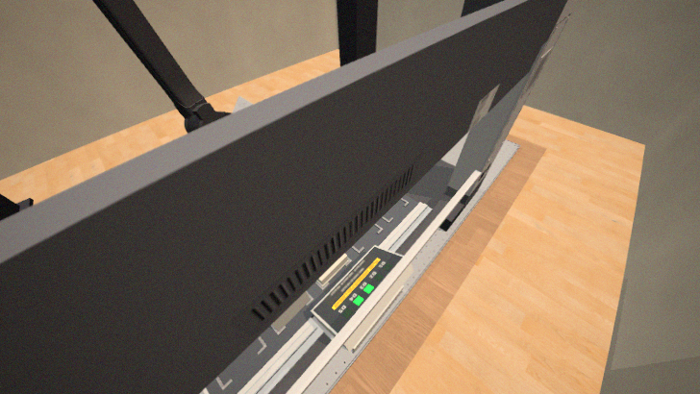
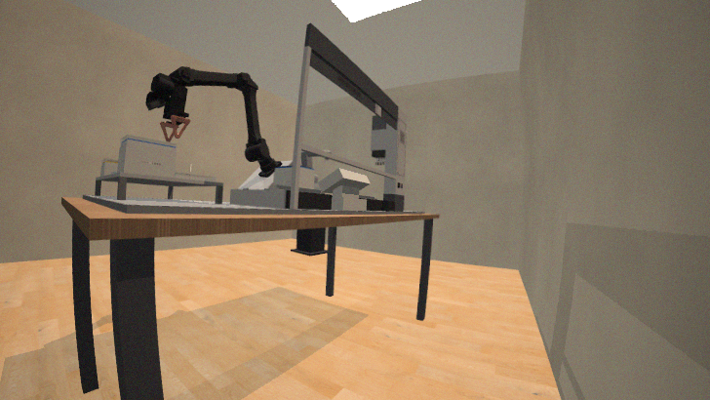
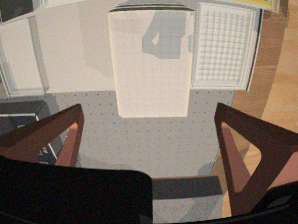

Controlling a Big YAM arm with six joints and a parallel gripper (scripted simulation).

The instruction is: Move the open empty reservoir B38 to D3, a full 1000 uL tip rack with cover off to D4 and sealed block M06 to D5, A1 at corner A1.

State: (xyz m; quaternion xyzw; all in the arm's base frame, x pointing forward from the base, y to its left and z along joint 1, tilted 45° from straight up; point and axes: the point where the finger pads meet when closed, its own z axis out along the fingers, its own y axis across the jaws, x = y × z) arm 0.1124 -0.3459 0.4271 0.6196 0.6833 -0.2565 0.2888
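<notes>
Right now my hand is 110 mm above the pale sealed deep-well block. Round my hand: shelf (60 mm ahead, 60 mm to the right, 170 mm below); then shelf label (50 mm ahead, 100 mm to the left, 230 mm below); then rg label (140 mm ahead, 460 mm to the left, 220 mm below).
</notes>
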